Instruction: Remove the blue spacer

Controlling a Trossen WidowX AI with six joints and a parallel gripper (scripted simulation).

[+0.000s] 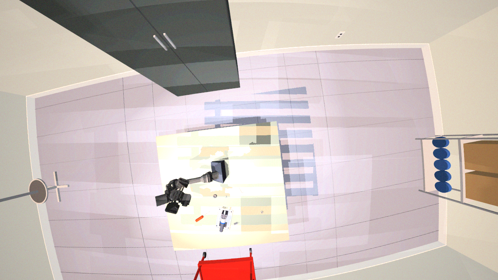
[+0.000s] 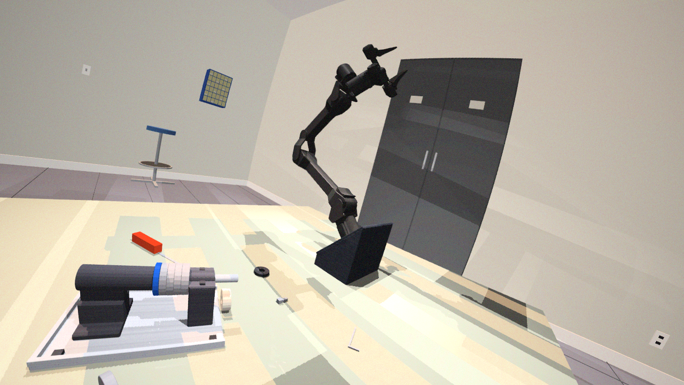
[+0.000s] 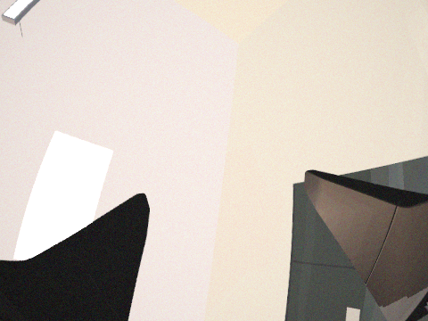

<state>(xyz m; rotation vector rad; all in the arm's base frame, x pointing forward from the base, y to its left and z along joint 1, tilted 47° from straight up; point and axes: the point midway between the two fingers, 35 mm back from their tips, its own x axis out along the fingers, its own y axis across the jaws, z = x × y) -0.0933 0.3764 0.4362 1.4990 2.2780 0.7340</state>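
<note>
Right now my gripper tip is 51 cm short of the grey shaft, 7 cm to the right of it and 64 cm above it. From my gripper tip the other things lie so: black washer: 31 cm ahead, 2 cm to the right, 71 cm below; cream ring: 44 cm ahead, 7 cm to the left, 69 cm below; bolt: 32 cm ahead, 9 cm to the left, 71 cm below.
</note>
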